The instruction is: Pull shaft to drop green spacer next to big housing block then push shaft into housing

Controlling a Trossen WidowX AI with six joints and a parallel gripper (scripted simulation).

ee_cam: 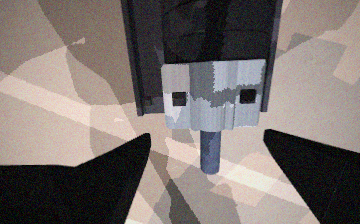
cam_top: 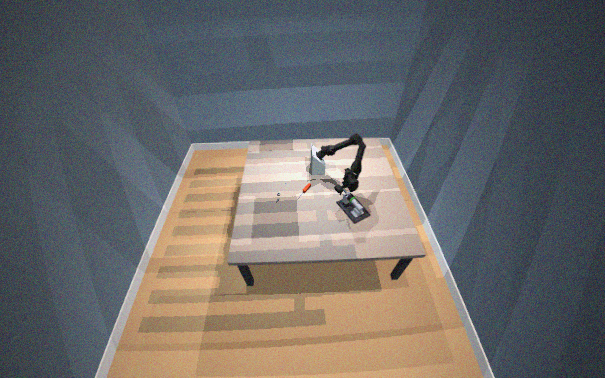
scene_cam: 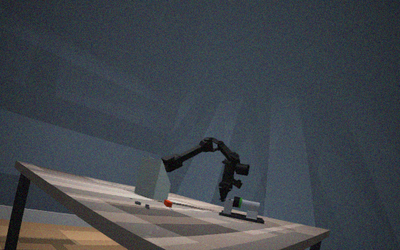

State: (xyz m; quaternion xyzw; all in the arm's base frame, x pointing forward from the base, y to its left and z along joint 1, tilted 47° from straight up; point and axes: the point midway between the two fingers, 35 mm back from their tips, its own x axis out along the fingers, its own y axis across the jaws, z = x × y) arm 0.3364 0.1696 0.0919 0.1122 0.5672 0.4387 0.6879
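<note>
My gripper tip is 60 mm short of the dark blue shaft, 30 mm to the right of it and 10 mm below it. From my gripper tip the other things lie so: green spacer 80 mm ahead, 40 mm to the left, 10 mm above; dark spacer 60 mm ahead, 30 mm to the left, 10 mm above; red-handled screwdriver 310 mm to the right, 80 mm behind, 60 mm below.
</note>
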